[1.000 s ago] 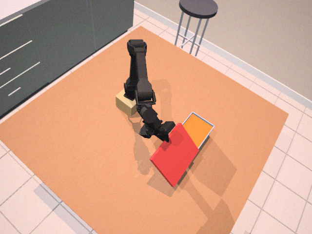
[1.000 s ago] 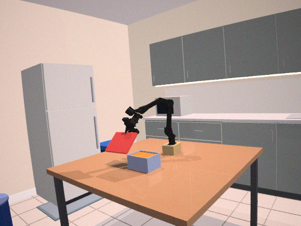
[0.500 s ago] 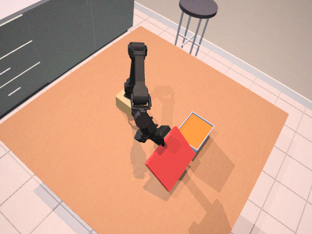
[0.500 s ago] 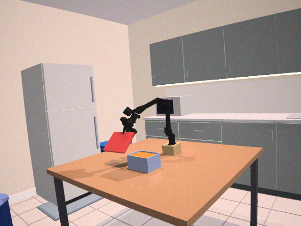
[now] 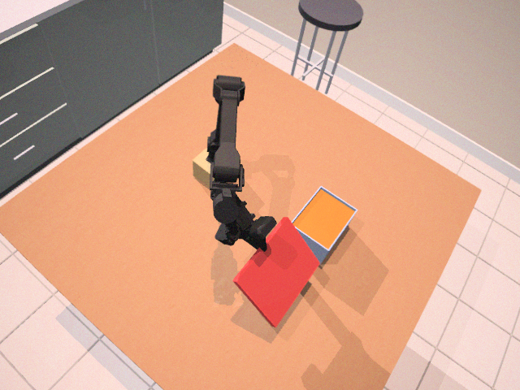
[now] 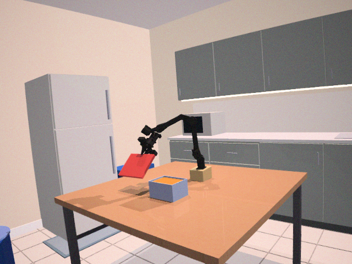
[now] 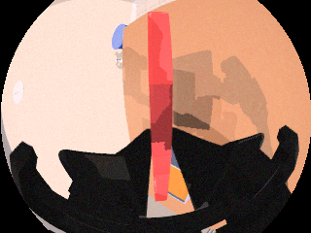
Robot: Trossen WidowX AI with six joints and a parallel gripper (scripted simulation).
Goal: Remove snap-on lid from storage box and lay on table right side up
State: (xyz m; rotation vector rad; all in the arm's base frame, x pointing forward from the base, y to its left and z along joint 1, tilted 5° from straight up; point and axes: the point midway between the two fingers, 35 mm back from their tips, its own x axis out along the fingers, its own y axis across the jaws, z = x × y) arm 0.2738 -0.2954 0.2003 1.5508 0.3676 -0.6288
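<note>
Right now the red lid is 60 mm ahead of my gripper tip, 10 mm to the right of it and 50 mm below it. Round my gripper tip: storage box (110 mm ahead, 270 mm to the left, 180 mm below).
</note>
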